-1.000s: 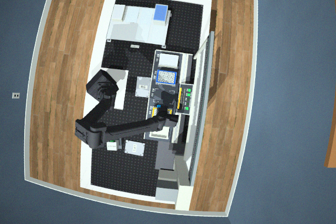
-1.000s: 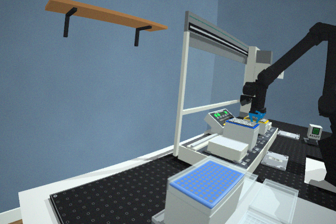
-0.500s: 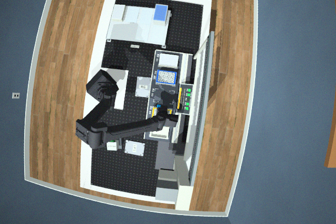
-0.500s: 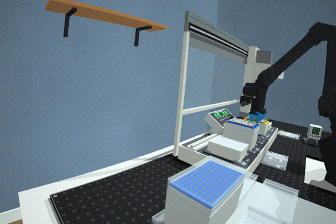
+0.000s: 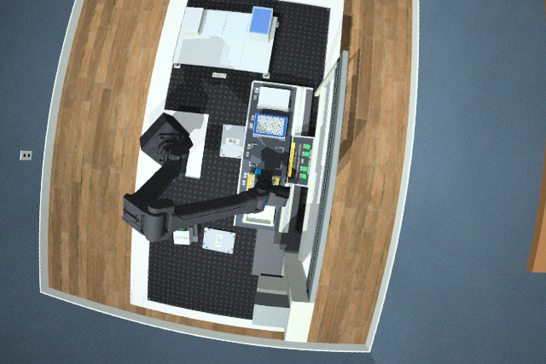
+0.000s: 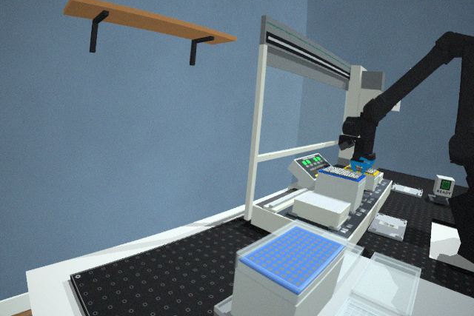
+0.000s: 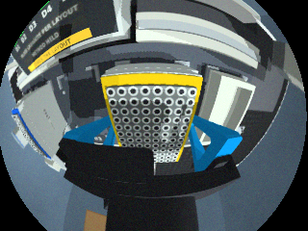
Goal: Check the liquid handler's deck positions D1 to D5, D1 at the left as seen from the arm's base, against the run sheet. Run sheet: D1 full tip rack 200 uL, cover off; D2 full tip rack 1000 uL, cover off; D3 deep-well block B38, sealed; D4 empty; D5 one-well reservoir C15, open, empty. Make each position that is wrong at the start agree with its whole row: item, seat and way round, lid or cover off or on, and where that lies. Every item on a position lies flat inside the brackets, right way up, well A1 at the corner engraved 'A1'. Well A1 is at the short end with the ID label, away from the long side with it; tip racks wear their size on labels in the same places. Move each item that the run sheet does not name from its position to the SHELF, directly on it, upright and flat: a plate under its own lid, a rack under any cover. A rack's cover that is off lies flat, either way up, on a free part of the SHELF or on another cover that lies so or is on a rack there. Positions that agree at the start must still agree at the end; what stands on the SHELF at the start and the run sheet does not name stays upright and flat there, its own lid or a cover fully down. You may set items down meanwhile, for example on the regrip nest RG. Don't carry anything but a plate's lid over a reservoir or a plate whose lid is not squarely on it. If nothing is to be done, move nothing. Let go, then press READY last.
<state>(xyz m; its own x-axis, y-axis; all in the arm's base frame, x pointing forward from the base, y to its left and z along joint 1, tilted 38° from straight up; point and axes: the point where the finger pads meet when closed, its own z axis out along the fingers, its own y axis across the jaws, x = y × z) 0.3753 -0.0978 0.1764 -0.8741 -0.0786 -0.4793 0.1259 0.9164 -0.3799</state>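
My gripper is now 10 mm past the yellow-rimmed tip rack and 10 mm below it. From my hand the other things lie so: regrip nest: 130 mm behind, 190 mm to the left, 90 mm below; then white reservoir: 20 mm behind, 120 mm to the right, 30 mm below; then blue-rimmed tip rack: 30 mm ahead, 240 mm to the left, 30 mm above.
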